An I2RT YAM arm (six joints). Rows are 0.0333 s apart.
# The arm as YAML. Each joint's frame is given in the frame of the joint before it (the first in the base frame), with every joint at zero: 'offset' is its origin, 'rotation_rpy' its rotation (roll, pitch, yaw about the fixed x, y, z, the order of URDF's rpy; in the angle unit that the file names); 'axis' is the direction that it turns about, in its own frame. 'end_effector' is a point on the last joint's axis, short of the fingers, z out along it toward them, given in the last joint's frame.
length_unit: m
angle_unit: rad
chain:
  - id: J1
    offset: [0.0, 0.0, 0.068]
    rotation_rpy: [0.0, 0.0, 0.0]
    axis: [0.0, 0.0, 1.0]
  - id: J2
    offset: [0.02, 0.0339, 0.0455]
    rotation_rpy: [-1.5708, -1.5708, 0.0]
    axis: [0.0, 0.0, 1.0]
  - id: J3
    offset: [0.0, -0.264, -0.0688]
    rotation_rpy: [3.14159, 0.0, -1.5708]
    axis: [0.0, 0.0, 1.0]
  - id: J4
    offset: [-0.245, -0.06, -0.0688]
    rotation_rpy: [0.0, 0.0, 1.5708]
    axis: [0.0, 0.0, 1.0]
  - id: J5
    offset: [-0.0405, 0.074, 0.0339]
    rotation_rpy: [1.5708, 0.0, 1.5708]
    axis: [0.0, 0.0, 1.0]
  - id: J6
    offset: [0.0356, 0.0, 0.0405]
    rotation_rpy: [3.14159, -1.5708, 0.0]
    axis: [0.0, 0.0, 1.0]
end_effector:
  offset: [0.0, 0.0, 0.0]
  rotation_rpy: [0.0, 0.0, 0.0]
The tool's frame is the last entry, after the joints.
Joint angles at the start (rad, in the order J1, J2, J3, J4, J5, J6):
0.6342, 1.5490, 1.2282, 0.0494, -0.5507, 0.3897
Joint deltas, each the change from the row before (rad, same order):
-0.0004, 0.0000, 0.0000, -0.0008, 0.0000, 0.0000
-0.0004, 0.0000, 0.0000, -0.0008, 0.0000, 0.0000
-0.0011, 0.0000, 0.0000, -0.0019, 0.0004, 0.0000
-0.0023, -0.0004, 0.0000, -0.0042, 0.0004, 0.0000
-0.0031, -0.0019, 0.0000, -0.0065, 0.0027, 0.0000
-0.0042, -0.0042, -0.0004, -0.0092, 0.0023, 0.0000
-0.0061, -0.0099, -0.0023, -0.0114, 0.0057, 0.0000
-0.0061, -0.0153, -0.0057, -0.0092, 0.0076, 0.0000
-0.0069, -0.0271, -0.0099, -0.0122, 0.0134, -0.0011
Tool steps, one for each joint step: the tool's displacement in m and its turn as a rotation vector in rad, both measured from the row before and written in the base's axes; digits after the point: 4 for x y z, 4 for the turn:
0.0001, -0.0001, -0.0001, -0.0005, 0.0006, -0.0004
0.0001, -0.0001, -0.0001, -0.0005, 0.0006, -0.0004
0.0002, -0.0003, -0.0002, -0.0012, 0.0015, -0.0015
0.0004, -0.0008, -0.0003, -0.0023, 0.0030, -0.0027
0.0003, -0.0013, 0.0000, -0.0033, 0.0033, -0.0057
0.0001, -0.0019, 0.0004, -0.0037, 0.0040, -0.0064
-0.0005, -0.0033, 0.0014, -0.0035, 0.0021, -0.0116
-0.0016, -0.0041, 0.0022, -0.0016, -0.0016, -0.0134
-0.0036, -0.0060, 0.0043, -0.0007, -0.0073, -0.0195

